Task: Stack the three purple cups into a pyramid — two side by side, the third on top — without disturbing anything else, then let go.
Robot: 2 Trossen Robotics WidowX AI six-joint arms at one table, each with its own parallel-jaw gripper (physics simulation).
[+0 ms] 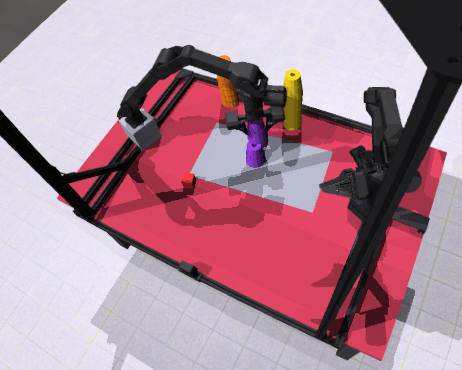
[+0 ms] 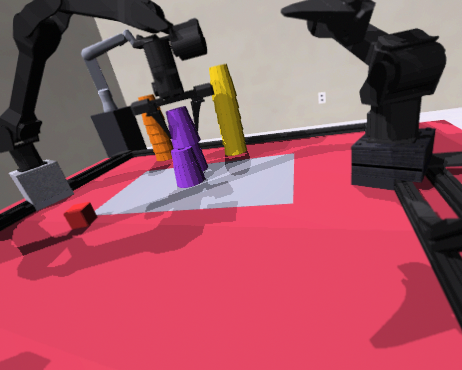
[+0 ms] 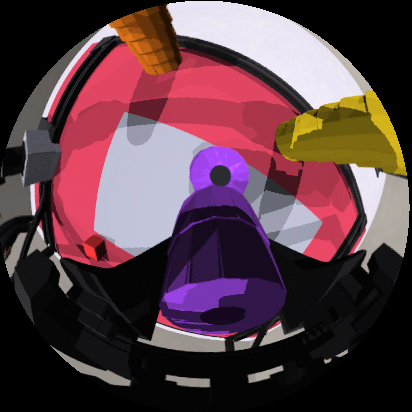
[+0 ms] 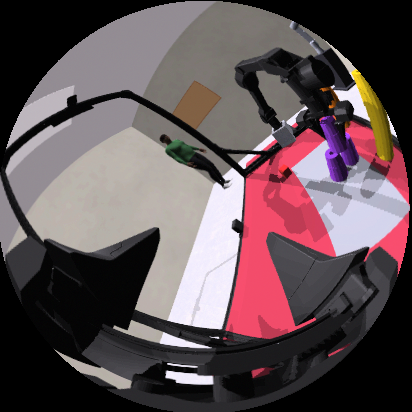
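Seen in the pictures: left gripper, fingertip midpoint: (image 1: 257, 132) (image 2: 184, 134) (image 3: 216, 241) (image 4: 335, 139); right gripper, fingertip midpoint: (image 1: 320, 188) (image 4: 215, 236); left arm's base, link origin: (image 1: 136, 119) (image 2: 32, 167) (image 4: 277, 126); right arm's base, link origin: (image 1: 373, 198) (image 2: 393, 137).
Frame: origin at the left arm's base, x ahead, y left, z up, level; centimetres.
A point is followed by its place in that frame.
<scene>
My left gripper (image 1: 257, 129) {x 38.5, y 25.0, z 0.4 cm} (image 2: 182, 132) {x 38.5, y 25.0, z 0.4 cm} is shut on the upper purple cup (image 2: 180, 120) {x 40.4, y 23.6, z 4.3 cm} (image 3: 220, 270) (image 4: 328, 130) {x 40.5, y 24.0, z 5.0 cm}. That cup is upright, mouth down, over the tops of the other two; whether it bears fully on both cannot be told. The front purple cup (image 1: 255, 157) {x 42.2, y 20.0, z -5.4 cm} (image 2: 189, 172) {x 42.6, y 20.0, z -7.2 cm} (image 4: 336, 167) {x 42.9, y 21.6, z -5.4 cm} and the rear purple cup (image 2: 201, 160) {x 38.1, y 28.4, z -7.8 cm} (image 3: 199, 170) {x 33.6, y 27.1, z -1.9 cm} (image 4: 351, 151) {x 37.9, y 29.0, z -6.0 cm} stand mouth down, side by side on the grey mat (image 1: 300, 185) {x 58.9, y 24.5, z -10.6 cm} (image 2: 260, 185) {x 59.1, y 24.1, z -10.6 cm}. The upper cup hides part of the rear one. My right gripper (image 1: 324, 186) {x 74.1, y 13.6, z 19.8 cm} (image 4: 215, 236) {x 74.1, y 13.6, z 19.8 cm} is open, away at the right.
A yellow tower (image 1: 292, 102) (image 2: 230, 120) {x 40.9, y 40.3, z -0.3 cm} (image 3: 340, 135) {x 37.7, y 39.6, z 1.7 cm} stands close behind the cups, to the right. An orange tower (image 1: 228, 90) {x 14.9, y 33.1, z -1.5 cm} (image 2: 157, 135) {x 14.8, y 32.7, z -1.7 cm} (image 3: 155, 45) {x 15.7, y 33.9, z -3.5 cm} stands behind, to the left. A red cube (image 1: 188, 180) {x 31.2, y -1.7, z -6.6 cm} (image 2: 80, 216) {x 32.5, y -1.9, z -7.9 cm} lies on the red table near the mat's left corner.
</scene>
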